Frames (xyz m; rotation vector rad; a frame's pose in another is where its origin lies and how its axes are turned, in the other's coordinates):
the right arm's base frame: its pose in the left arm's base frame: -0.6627 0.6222 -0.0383 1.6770 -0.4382 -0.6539
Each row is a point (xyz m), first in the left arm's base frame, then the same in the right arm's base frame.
Working: the left arm's base frame: its pose in the right arm's base frame: 0.8841 0.2092 0.0489 -1.6770 0.4382 0.6539

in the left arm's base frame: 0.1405 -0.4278 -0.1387
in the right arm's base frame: 1.2794 0.1714 0.3024
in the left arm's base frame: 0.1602 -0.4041 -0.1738
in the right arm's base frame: 1.2864 0.1335 0.2760
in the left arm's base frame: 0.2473 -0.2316 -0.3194
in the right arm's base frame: 1.2741 -0.0386 0.1063
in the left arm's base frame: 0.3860 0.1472 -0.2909
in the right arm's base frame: 1.1435 -0.0799 -0.2742
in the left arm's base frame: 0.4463 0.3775 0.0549
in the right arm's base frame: 0.9862 0.2140 -0.5293
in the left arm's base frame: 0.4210 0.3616 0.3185
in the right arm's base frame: 0.9287 0.4730 -0.5324
